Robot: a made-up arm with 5 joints.
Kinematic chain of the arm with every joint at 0, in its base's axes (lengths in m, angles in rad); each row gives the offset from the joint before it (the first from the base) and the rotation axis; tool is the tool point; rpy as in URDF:
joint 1: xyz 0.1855 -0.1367 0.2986 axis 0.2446 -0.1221 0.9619
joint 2: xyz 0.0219 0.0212 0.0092 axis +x
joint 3: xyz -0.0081 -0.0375 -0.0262 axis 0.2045 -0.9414 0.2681
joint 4: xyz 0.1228 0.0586 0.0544 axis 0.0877 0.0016 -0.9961
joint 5: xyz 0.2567 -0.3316 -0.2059 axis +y
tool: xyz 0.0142 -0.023 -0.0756 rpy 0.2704 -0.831 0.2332
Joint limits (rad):
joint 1: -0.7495..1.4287
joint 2: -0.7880..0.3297
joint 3: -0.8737..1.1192
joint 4: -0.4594..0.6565
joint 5: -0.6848..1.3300
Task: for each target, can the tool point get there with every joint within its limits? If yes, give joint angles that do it. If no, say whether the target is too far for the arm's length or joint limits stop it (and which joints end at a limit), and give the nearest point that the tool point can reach.
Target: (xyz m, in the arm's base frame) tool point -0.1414 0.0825 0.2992
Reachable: no: joint limits stop it (at a limit: joint 1, joint 3, joint 4, joint 5) | nearest point -0.1682 -0.3175 0.2435 | short by 0.405 m
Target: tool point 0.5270 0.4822 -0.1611
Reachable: no: too far | nearest point 0.4435 0.3324 -0.0523 | short by 0.203 m
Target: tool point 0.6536 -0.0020 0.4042
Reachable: yes | joints 0.9447 -0.5364 0.4557 0.0479 1.0899
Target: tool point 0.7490 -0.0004 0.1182
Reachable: yes | joints 0.9352 -0.4360 -0.3310 -0.3705 -0.0758
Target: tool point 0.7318 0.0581 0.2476
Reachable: yes | joints 1.1593 -0.5103 -0.1634 -0.0880 -0.0908
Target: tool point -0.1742 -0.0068 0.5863
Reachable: no: joint limits stop it (at a limit: joint 1, joint 2, joint 3, joint 4, joint 5) | nearest point -0.1103 -0.2616 0.5522 | short by 0.265 m
